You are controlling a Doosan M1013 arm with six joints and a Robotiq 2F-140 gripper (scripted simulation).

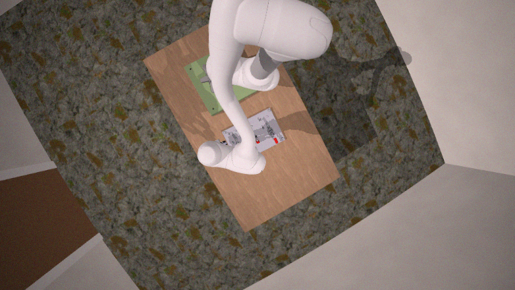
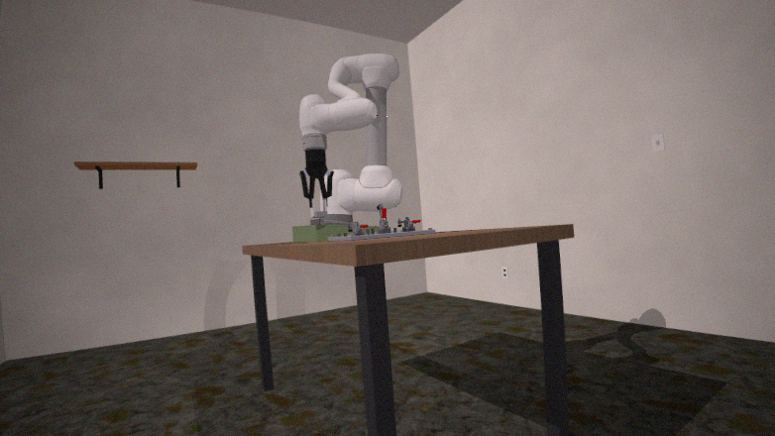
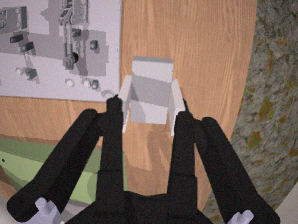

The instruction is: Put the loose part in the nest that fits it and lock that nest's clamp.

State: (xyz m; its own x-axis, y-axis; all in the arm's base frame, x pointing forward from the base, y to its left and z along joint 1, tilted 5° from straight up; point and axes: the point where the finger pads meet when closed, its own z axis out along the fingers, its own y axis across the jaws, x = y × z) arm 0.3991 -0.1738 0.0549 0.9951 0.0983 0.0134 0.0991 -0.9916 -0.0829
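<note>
Right now my hand is 3 cm short of the grey fixture plate, 23 cm to the right of it and 12 cm above it. From my hand the other things lie so: loose part: 3 cm below.
</note>
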